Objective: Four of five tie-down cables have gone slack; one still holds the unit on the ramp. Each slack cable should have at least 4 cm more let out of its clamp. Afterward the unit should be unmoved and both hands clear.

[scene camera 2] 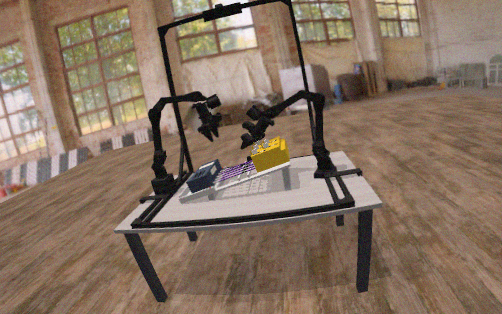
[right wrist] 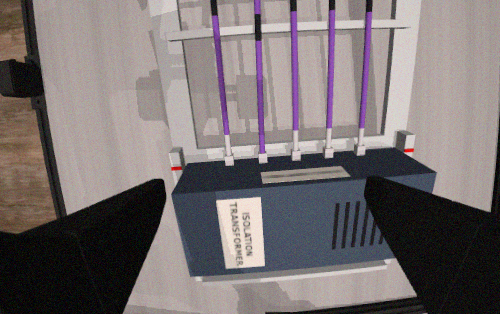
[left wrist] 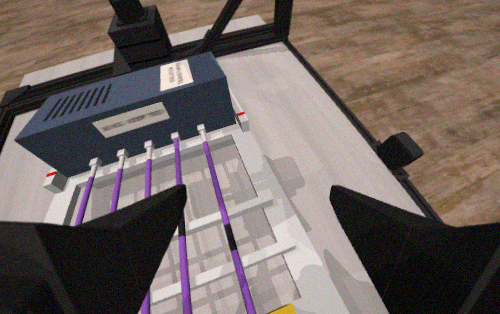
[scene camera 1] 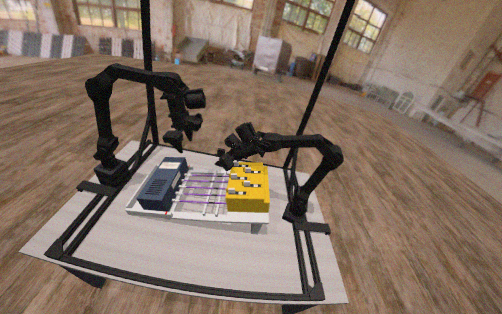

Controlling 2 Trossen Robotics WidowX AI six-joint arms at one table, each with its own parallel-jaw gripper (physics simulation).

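Observation:
The dark blue unit (scene camera 1: 161, 186) (scene camera 2: 204, 178) (left wrist: 200, 107) (right wrist: 300, 225) sits at the low end of the white ramp (scene camera 1: 225, 218) (left wrist: 252, 152) (right wrist: 402, 90). Purple cables (scene camera 1: 200, 202) (left wrist: 215, 185) (right wrist: 295, 75) run from it to the yellow clamp block (scene camera 1: 250, 202) (scene camera 2: 270, 159) (left wrist: 285, 310). One cable (right wrist: 259, 75), second from left in the right wrist view, shows no white sleeve and its black band sits lower. Slack is hard to judge. My left gripper (scene camera 1: 223, 157) (scene camera 2: 246, 140) (left wrist: 259, 191) is open and empty near the block's upper-left side. My right gripper (scene camera 1: 185, 144) (scene camera 2: 214, 138) (right wrist: 266, 187) is open and empty above the unit.
Clamps with white and black parts (scene camera 1: 238, 177) stand on the block's top. Small posts with red marks (left wrist: 56, 181) (right wrist: 405, 142) flank the unit. Crossbars (right wrist: 280, 27) span the ramp under the cables. A black frame (scene camera 1: 190, 295) borders the table, with uprights behind.

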